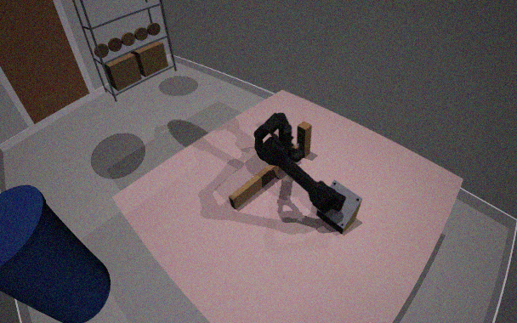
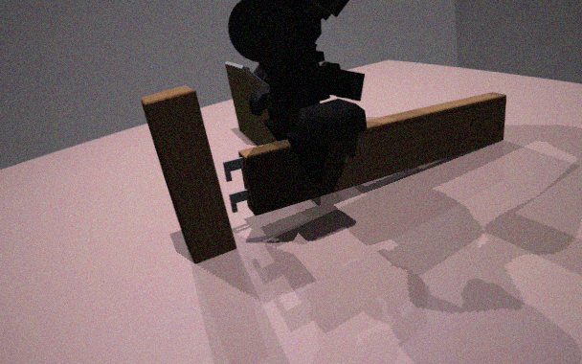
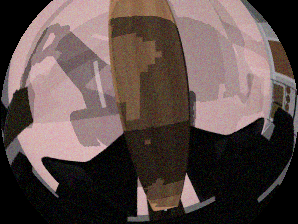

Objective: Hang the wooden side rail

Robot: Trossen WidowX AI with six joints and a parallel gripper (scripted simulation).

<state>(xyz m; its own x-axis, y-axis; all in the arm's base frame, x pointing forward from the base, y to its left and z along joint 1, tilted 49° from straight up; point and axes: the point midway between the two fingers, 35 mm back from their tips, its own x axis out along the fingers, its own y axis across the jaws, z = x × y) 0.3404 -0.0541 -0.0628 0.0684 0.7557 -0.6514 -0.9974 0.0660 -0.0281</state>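
Now: the headboard post 13 cm to the right of my gripper tip and 4 cm above it.
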